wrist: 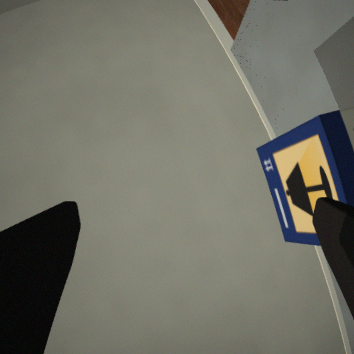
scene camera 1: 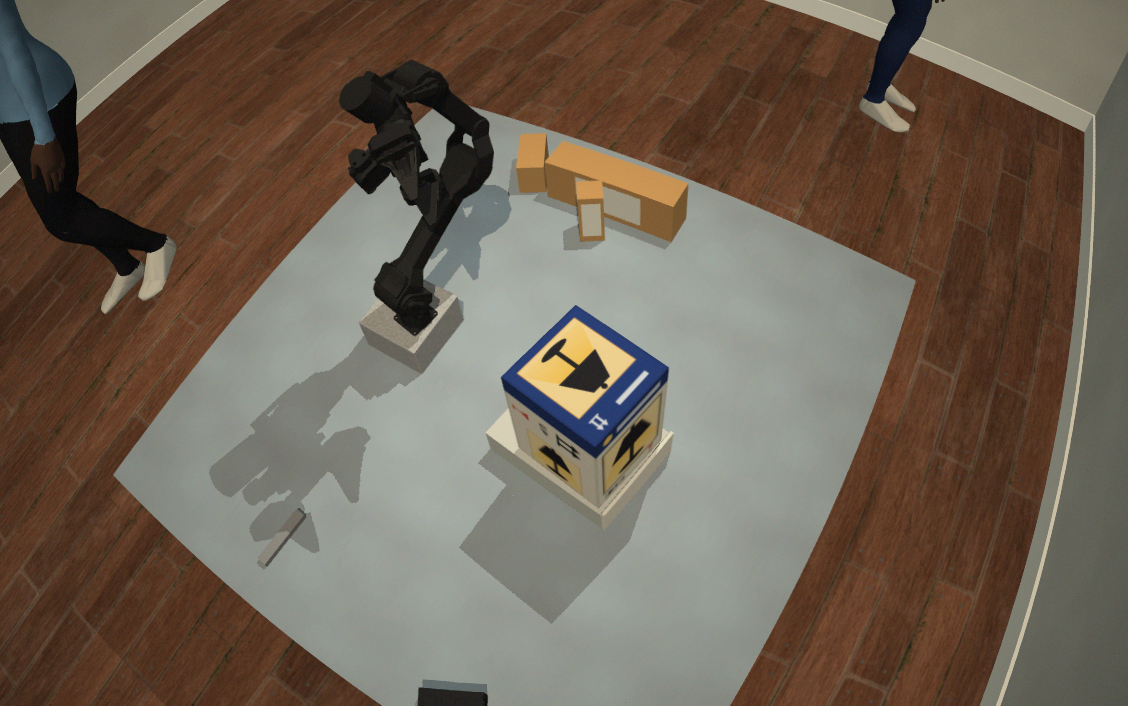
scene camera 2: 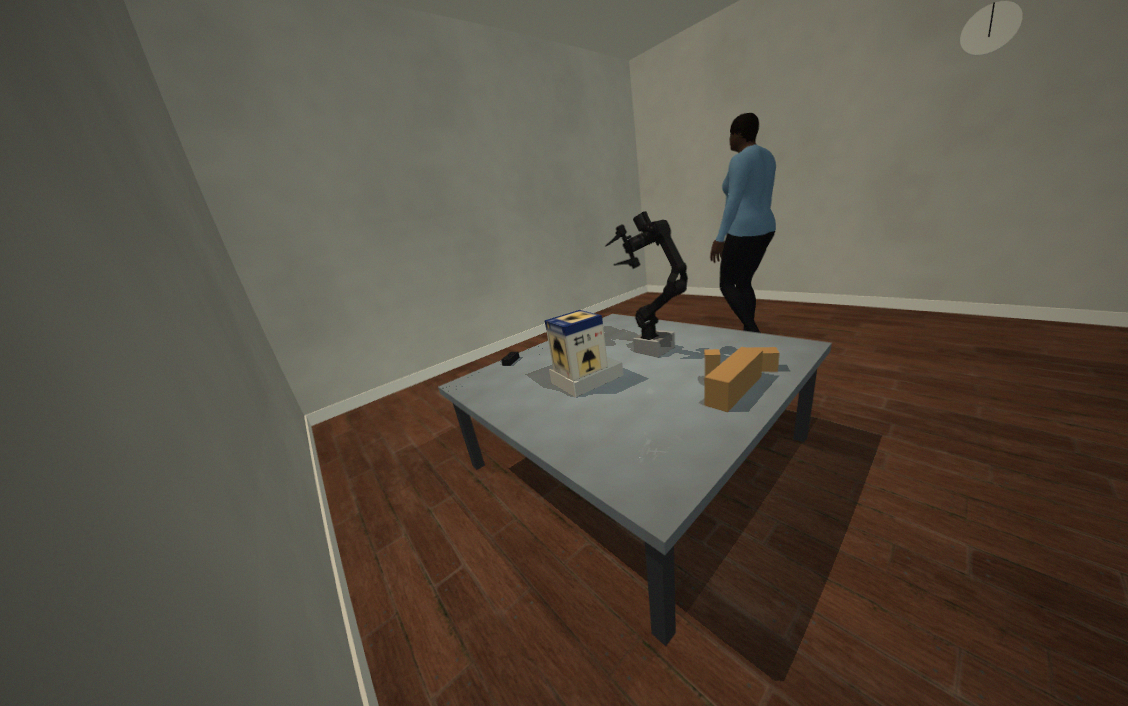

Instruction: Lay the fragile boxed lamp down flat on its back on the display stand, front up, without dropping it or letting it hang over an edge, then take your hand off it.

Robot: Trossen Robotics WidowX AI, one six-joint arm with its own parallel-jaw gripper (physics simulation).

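Frame: origin at the arm's base, x back, y left, z down, level; millimetres.
Seen in the pictures: gripper, fingertip midpoint: (wrist: 200,213) (scene camera 1: 424,212) (scene camera 2: 609,255); arm's base, link origin: (scene camera 1: 415,316) (scene camera 2: 649,336).
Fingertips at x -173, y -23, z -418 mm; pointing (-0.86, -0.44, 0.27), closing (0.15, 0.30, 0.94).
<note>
Offsets run from my fingertips to a thing's top centre. Level surfaces: height alone.
The boxed lamp @(dx -246, dy +34, dz +206 mm) (scene camera 1: 582,391) (scene camera 2: 576,345) (wrist: 305,150) stands upright on the low cream display stand (scene camera 1: 499,434) (scene camera 2: 592,384). A blue-bordered face with a lamp picture is on top, and the two sides visible in scene camera 1 are pale with upright lamp pictures. My gripper (scene camera 1: 420,208) (scene camera 2: 611,254) (wrist: 200,213) is open and empty, raised high above the table and apart from the box. In the wrist view the right finger covers part of the box's picture. The box's underside is hidden.
Orange cartons @(dx +97, dy +531, dz +385 mm) (scene camera 1: 619,184) (scene camera 2: 732,381) lie near a table @(dz +494 mm) (scene camera 1: 748,333) (scene camera 2: 582,441) edge. The arm stands on a grey block (scene camera 1: 392,339). A small grey bar @(dx +74, dy -468, dz +483 mm) (scene camera 1: 281,538) and a black object @(dx -378, dy -465, dz +460 mm) (scene camera 1: 451,696) (scene camera 2: 509,358) are on the table. A person (scene camera 2: 750,195) stands beyond it.
</note>
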